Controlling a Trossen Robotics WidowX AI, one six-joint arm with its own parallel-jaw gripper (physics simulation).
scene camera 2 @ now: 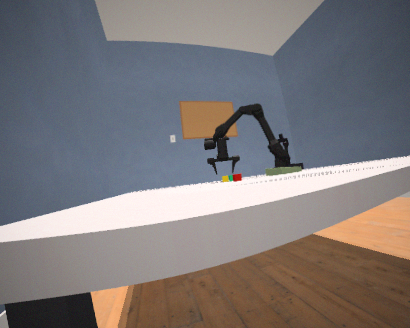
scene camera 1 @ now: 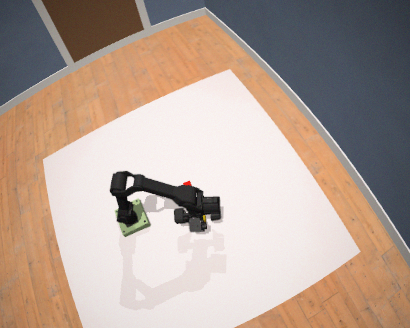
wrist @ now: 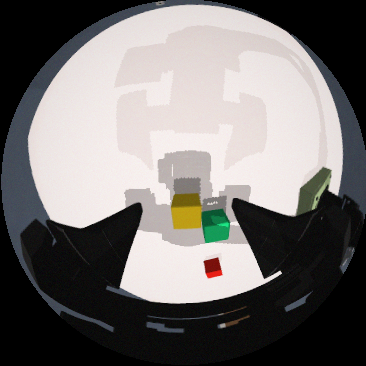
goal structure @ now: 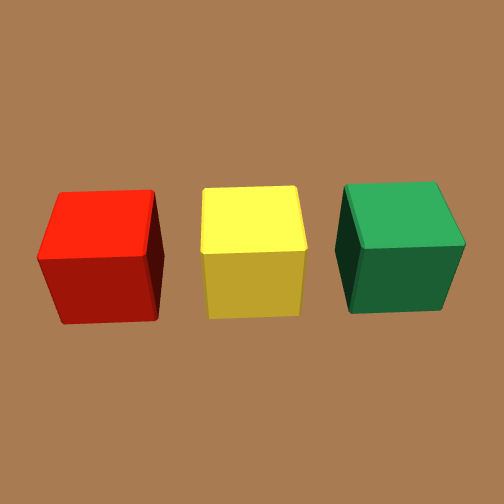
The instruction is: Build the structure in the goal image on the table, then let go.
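Pixels of known places: gripper, fingertip midpoint: point(scene camera 2: 224, 174) point(wrist: 187, 205); arm's base at its link origin: point(scene camera 2: 281, 167) point(scene camera 1: 130, 219) point(wrist: 321, 200).
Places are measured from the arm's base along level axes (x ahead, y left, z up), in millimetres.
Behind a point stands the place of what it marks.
A yellow cube point(scene camera 1: 204, 218) {x 305, y -148, z -4 mm} point(scene camera 2: 225, 179) {x 302, y -119, z -23 mm} point(wrist: 186, 215) {x 294, y -138, z -3 mm} sits on the white table point(scene camera 1: 210, 110) {x 597, y 399, z -35 mm} point(scene camera 2: 125, 212) {x 715, y 568, z -36 mm} point(wrist: 90, 100) {x 363, y -346, z -35 mm}. A green cube point(scene camera 2: 231, 178) {x 282, y -80, z -21 mm} point(wrist: 215, 227) {x 270, y -106, z -3 mm} stands close beside it, at its lower right in the wrist view; whether they touch is unclear. The green cube is hidden in scene camera 1. A red cube point(scene camera 1: 187, 183) {x 310, y 42, z -2 mm} point(scene camera 2: 237, 177) {x 313, y 53, z -18 mm} point(wrist: 213, 268) {x 303, y 20, z -9 mm} lies apart from both, lower in the wrist view. My gripper point(scene camera 2: 225, 173) {x 286, y -156, z 8 mm} point(wrist: 187, 205) {x 286, y -156, z 8 mm} is open and empty, pointing down above the cubes. In the wrist view the yellow and green cubes appear between its fingertips.
The arm's green base plate point(scene camera 1: 143, 221) {x 54, y -41, z 6 mm} point(scene camera 2: 283, 171) {x 64, y 82, z -21 mm} point(wrist: 312, 192) {x 67, y -57, z -2 mm} sits on the table, at the right in the wrist view. The arm point(scene camera 1: 162, 188) {x 211, y -120, z 337 mm} point(scene camera 2: 269, 130) {x 41, y -1, z 218 mm} arches from it over the table. Shadows of the arm and gripper fall around the cubes.
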